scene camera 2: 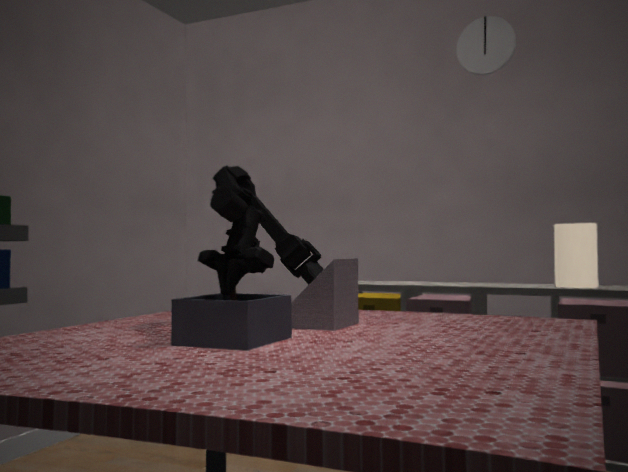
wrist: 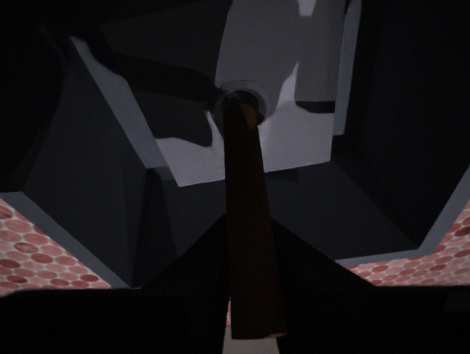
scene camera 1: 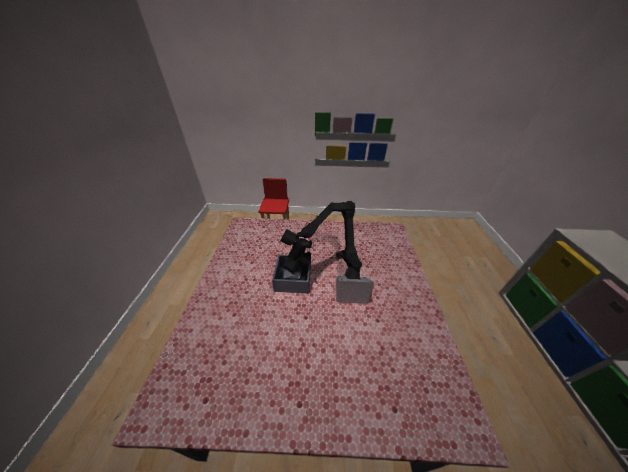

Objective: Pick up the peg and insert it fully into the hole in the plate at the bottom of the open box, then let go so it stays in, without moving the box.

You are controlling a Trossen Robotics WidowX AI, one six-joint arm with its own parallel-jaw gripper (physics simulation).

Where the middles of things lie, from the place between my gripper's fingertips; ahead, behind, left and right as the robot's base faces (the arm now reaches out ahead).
Scene:
My gripper is now 60 mm above the grey-blue box [scene camera 2: 210,321] and 30 mm past it. Also, from my hand: brown peg [wrist: 257,311] 20 mm behind, 10 mm above; light grey plate [wrist: 184,71] 70 mm below, 30 mm behind.

